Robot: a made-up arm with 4 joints. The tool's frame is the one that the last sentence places. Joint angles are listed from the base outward.
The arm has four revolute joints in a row. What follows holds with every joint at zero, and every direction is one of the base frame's.
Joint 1 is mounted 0.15 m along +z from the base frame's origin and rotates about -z.
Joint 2 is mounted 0.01 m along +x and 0.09 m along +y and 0.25 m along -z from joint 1 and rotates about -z.
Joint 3 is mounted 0.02 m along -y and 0.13 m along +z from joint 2 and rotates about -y.
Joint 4 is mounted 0.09 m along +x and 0.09 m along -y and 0.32 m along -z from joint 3 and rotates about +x.
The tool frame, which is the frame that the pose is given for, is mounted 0.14 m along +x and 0.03 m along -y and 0.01 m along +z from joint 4; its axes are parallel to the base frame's.
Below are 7 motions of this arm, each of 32 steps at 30 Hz.
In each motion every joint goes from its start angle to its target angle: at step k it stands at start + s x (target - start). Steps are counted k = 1, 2, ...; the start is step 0. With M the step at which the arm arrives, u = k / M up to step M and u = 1 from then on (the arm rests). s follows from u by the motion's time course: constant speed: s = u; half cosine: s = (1 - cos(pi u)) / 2; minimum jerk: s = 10 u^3 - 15 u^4 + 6 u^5.
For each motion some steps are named. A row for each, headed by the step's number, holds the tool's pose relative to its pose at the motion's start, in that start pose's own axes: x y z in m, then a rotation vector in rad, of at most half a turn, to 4 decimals.
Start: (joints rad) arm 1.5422 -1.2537 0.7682 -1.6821
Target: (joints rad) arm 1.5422 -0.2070 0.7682 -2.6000
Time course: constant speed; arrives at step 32
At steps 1, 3, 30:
1: -0.0024 -0.0007 -0.0113 -0.0514 0.0233 0.0029
3: -0.0079 -0.0027 -0.0338 -0.1542 0.0698 0.0109
30: -0.1695 -0.1134 -0.2791 -1.5028 0.6557 0.3945

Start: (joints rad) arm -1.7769 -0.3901 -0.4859 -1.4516
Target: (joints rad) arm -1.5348 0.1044 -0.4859 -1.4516
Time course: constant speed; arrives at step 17
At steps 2, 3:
2: -0.0062 0.0024 -0.0071 0.0405 0.0761 -0.0091
3: -0.0094 0.0038 -0.0104 0.0607 0.1141 -0.0137

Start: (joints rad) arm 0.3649 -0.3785 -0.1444 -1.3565
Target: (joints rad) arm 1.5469 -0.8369 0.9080 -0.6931
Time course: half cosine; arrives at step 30
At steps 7, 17, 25, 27, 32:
7: 0.0372 -0.0396 -0.0228 0.0921 0.0554 -0.1542
17: 0.0871 -0.2228 -0.1484 0.3043 0.1493 -0.7515
25: 0.0302 -0.3593 -0.2341 0.3107 0.1003 -1.1492
27: 0.0178 -0.3763 -0.2429 0.3024 0.0871 -1.1967
32: 0.0102 -0.3859 -0.2476 0.2966 0.0787 -1.2235

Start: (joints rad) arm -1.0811 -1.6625 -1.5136 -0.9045
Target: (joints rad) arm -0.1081 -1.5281 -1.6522 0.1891
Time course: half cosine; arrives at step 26
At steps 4, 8, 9, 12, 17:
4: -0.0028 0.0155 0.0021 0.1260 0.0077 0.0039
8: -0.0105 0.0587 0.0135 0.4751 0.0284 0.0141
9: -0.0130 0.0726 0.0191 0.5888 0.0350 0.0172
12: -0.0211 0.1176 0.0448 0.9676 0.0567 0.0274
17: -0.0343 0.1825 0.1125 1.6116 0.0940 0.0453

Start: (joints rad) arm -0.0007 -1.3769 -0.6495 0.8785
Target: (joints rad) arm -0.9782 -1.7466 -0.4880 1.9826
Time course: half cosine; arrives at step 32
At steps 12, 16, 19, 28, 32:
12: 0.0539 0.0519 -0.0125 0.0943 0.2674 0.2103
16: 0.0767 0.0895 -0.0365 0.1523 0.4714 0.2929
19: 0.0862 0.1178 -0.0621 0.1921 0.6408 0.3263
28: 0.0797 0.1707 -0.1334 0.2546 1.0340 0.3002
32: 0.0763 0.1756 -0.1427 0.2590 1.0818 0.2873

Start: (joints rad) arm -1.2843 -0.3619 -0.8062 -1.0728
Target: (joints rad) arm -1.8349 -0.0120 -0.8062 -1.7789
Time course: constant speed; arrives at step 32
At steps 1, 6, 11, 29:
1: -0.0005 0.0008 0.0008 -0.0266 -0.0038 0.0020
6: -0.0030 0.0053 0.0042 -0.1595 -0.0237 0.0109
11: -0.0058 0.0101 0.0068 -0.2925 -0.0446 0.0176
29: -0.0176 0.0291 0.0091 -0.7703 -0.1269 0.0228

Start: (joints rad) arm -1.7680 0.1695 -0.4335 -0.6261
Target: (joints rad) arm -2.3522 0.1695 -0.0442 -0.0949
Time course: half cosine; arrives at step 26
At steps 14, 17, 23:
14: 0.0652 0.0058 0.0696 0.1895 -0.3351 0.1770
17: 0.0790 0.0156 0.0969 0.2578 -0.4280 0.2567
23: 0.0910 0.0342 0.1371 0.3570 -0.5434 0.3839

